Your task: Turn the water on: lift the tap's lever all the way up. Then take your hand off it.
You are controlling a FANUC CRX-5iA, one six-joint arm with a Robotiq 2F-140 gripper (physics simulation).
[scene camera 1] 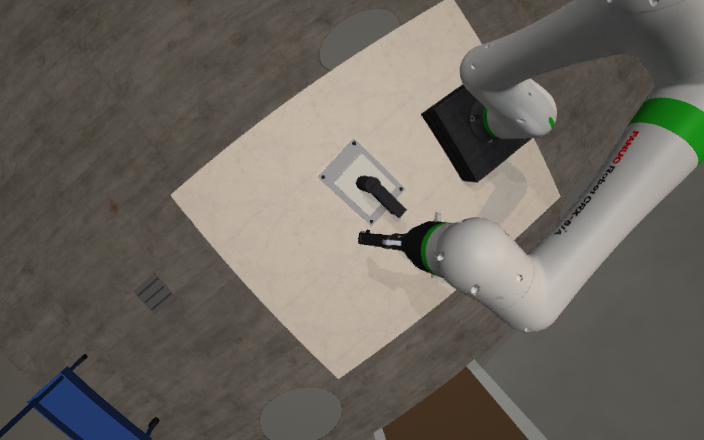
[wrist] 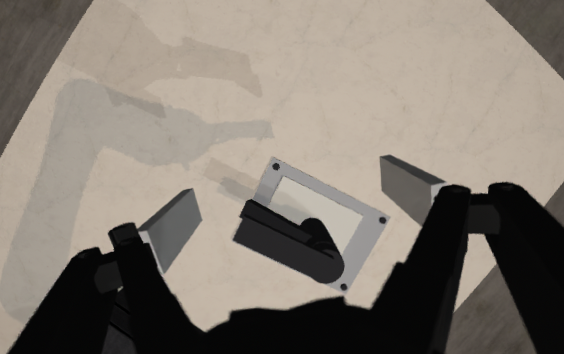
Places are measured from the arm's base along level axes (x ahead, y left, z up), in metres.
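Pixels of known places: gripper, fingertip midpoint: (wrist: 287, 189); arm's base at its link origin: (scene camera 1: 487, 119).
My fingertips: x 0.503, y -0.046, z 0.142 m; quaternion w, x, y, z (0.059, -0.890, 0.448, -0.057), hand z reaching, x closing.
Observation:
Ahead of a thing's pixels: the offset from my fingertips to its top centre. "spot": to the spot under its first point. Level surfaces: height alone.
The tap {spot: dz -0.094, dx -0.077, dy -0.054 m} (scene camera 1: 384, 197) (wrist: 285, 250) is dark, with a long bar reaching out from a round body. It stands on a pale panel with a grey rim {dz -0.238, dx -0.081, dy -0.099 m} (scene camera 1: 337, 189) (wrist: 367, 245). In the wrist view two dark bars lie close together, one partly over the other; I cannot tell clearly which is the lever or how high it is tilted. My gripper (scene camera 1: 364, 237) (wrist: 287, 189) is open and empty. In the scene view it is beside the tap, below it in the picture, apart from the bar. In the wrist view the tap shows between and below the wide-set finger pads.
The tap's panel lies on a pale stone-look table {dz -0.250 m} (scene camera 1: 249, 207) (wrist: 400, 75). A black base block (scene camera 1: 456, 140) under the arm stands at the table's right side. On the floor are a grey grate (scene camera 1: 154, 293) and a blue cart (scene camera 1: 88, 404); a brown surface (scene camera 1: 456, 409) shows at the bottom.

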